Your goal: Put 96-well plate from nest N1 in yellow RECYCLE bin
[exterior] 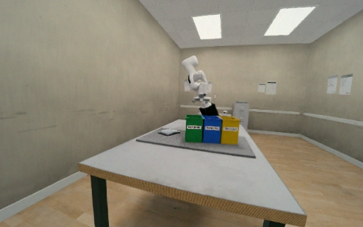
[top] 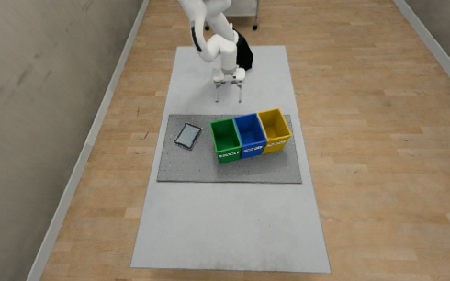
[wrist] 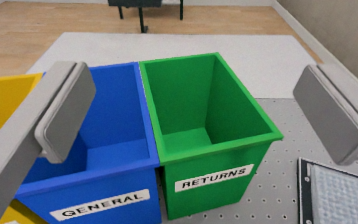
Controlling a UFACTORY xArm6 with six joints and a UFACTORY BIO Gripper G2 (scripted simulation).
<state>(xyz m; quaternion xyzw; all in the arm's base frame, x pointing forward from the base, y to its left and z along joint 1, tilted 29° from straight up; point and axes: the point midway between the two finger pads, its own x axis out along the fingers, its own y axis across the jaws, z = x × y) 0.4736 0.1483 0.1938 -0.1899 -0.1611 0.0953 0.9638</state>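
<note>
The clear 96-well plate is 270 mm below my hand, 240 mm to the right of it and 90 mm ahead of it. Also, from my hand: yellow recycle bin (240 mm to the left, 200 mm below, 50 mm ahead); then blue bin (200 mm below, 120 mm to the left, 90 mm ahead); then green bin (200 mm below, 140 mm ahead).
</note>
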